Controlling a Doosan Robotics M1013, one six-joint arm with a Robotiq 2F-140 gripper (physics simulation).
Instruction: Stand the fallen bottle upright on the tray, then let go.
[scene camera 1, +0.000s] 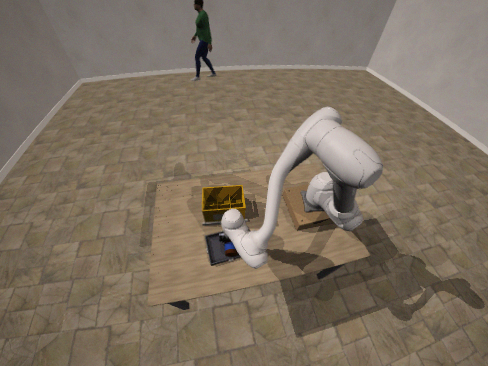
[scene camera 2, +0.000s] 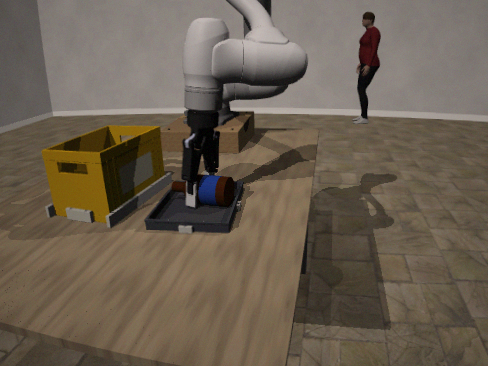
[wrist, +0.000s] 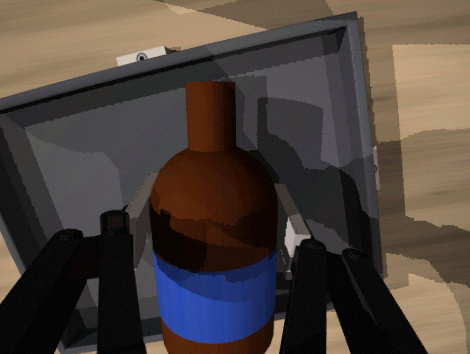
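Pixels of known places: gripper, fingertip midpoint: (scene camera 2: 200, 200); arm's base, link origin: (scene camera 1: 314, 201).
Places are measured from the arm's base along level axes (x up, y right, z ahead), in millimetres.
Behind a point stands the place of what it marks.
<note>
The brown bottle (scene camera 1: 230, 249) {x -15, y -353, z 592 mm} (scene camera 2: 216, 190) {x -37, y -356, z 623 mm} (wrist: 215, 210) {x -17, y -275, z 594 mm} with a blue label lies on its side in the dark grey tray (scene camera 1: 215, 262) {x -68, y -417, z 680 mm} (scene camera 2: 187, 226) {x -79, y -344, z 740 mm} (wrist: 367, 165) {x -68, y -258, z 503 mm}. In scene camera 2 its neck points left, toward the yellow crate. My gripper (scene camera 2: 200, 192) {x -83, y -291, z 597 mm} (wrist: 216, 196) {x -83, y -291, z 597 mm} points down and is shut on the bottle, with one finger pad on each side of its body near the shoulder. In scene camera 1 the arm's wrist hides most of the gripper and part of the bottle.
A yellow crate (scene camera 1: 223, 215) (scene camera 2: 80, 187) {x -7, y -73, z 785 mm} with inner dividers stands beside the tray, with light strips along its base. The arm stands on a wooden block (scene camera 1: 300, 220) {x -11, y -151, z 132 mm} (scene camera 2: 230, 140) {x -45, y -158, z 150 mm} on the wooden table (scene camera 1: 175, 270) {x -94, y -466, z 920 mm} (scene camera 2: 200, 290) {x -94, y -475, z 910 mm}. Two people stand on the floor away from the table.
</note>
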